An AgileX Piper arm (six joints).
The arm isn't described. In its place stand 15 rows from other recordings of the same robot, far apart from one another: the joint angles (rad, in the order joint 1, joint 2, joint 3, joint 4, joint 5, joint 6), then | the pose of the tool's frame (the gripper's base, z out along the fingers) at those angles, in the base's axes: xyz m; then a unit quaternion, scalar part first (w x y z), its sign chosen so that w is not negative.
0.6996 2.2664 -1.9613 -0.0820 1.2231 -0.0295 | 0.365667 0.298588 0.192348 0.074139 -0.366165 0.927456 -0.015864
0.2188 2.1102 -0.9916 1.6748 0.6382 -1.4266 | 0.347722 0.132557 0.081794 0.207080 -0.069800 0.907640 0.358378
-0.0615 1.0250 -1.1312 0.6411 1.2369 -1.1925 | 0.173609 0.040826 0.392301 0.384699 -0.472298 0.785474 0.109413
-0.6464 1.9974 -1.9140 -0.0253 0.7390 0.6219 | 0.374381 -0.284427 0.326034 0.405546 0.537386 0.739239 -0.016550
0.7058 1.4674 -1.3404 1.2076 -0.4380 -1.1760 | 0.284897 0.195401 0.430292 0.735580 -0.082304 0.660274 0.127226
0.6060 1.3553 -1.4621 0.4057 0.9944 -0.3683 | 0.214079 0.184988 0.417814 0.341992 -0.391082 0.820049 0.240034
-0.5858 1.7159 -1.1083 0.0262 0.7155 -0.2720 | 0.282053 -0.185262 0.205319 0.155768 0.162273 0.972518 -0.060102
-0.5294 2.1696 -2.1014 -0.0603 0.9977 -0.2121 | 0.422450 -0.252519 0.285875 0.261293 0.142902 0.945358 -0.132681
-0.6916 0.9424 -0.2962 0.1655 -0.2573 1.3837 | 0.133276 -0.115310 0.232504 0.545437 0.730249 0.341731 0.229028
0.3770 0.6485 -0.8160 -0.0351 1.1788 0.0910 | 0.084946 0.030459 0.336224 0.313097 -0.136298 0.938182 0.056634
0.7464 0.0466 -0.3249 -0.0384 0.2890 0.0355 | 0.027662 0.024229 0.291857 0.684713 -0.244408 0.633997 0.263591
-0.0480 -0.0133 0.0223 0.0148 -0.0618 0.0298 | 0.055417 -0.002745 0.212062 0.754829 0.030694 0.655201 -0.001594
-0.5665 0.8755 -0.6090 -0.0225 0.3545 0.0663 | 0.149588 -0.095987 0.295205 0.477995 0.263365 0.827646 -0.131000
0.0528 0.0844 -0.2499 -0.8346 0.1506 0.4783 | 0.049019 -0.007541 0.282883 0.743539 -0.088993 0.645953 -0.148240
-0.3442 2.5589 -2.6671 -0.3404 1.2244 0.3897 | 0.503139 -0.210718 0.243257 0.267506 0.328766 0.890972 -0.162854
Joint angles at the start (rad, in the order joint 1, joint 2, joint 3, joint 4, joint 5, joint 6):
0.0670 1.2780 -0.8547 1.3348 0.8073 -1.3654
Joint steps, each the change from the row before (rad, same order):
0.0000 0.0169 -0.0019 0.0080 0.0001 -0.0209
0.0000 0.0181 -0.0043 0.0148 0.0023 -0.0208
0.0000 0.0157 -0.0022 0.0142 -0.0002 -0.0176
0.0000 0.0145 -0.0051 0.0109 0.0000 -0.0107
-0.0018 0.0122 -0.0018 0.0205 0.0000 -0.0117
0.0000 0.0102 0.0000 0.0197 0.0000 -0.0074
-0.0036 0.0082 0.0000 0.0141 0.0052 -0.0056
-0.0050 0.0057 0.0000 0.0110 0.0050 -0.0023
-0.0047 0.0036 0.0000 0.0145 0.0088 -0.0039
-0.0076 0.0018 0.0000 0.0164 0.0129 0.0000
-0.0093 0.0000 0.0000 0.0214 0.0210 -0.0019
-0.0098 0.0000 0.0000 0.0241 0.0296 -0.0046
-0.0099 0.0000 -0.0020 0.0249 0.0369 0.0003
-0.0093 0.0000 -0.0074 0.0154 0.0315 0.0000
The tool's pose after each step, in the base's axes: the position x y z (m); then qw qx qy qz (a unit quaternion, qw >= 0). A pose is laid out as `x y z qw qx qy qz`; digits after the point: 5 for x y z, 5 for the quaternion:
0.25234 0.08112 0.30405 0.45020 -0.26327 0.79136 0.31899
0.25619 0.08173 0.30155 0.44980 -0.26476 0.79027 0.32103
0.25953 0.08214 0.29892 0.44945 -0.26455 0.78990 0.32260
0.26287 0.08250 0.29722 0.44912 -0.26342 0.78975 0.32434
0.26582 0.08245 0.29569 0.45039 -0.25823 0.78913 0.32824
0.26806 0.08280 0.29410 0.45063 -0.25230 0.78885 0.33315
0.26976 0.08238 0.29280 0.45024 -0.24783 0.78852 0.33778
0.27108 0.08148 0.29199 0.45013 -0.24296 0.78845 0.34161
0.27187 0.08088 0.29206 0.45109 -0.23876 0.78670 0.34730
0.27237 0.07970 0.29285 0.45233 -0.23245 0.78441 0.35505
0.27231 0.07851 0.29469 0.45464 -0.22666 0.77967 0.36612
0.27179 0.07762 0.29699 0.45693 -0.22291 0.77262 0.38023
0.27103 0.07703 0.30022 0.45846 -0.21924 0.76380 0.39794
0.27084 0.07619 0.30430 0.46131 -0.21937 0.75537 0.41048

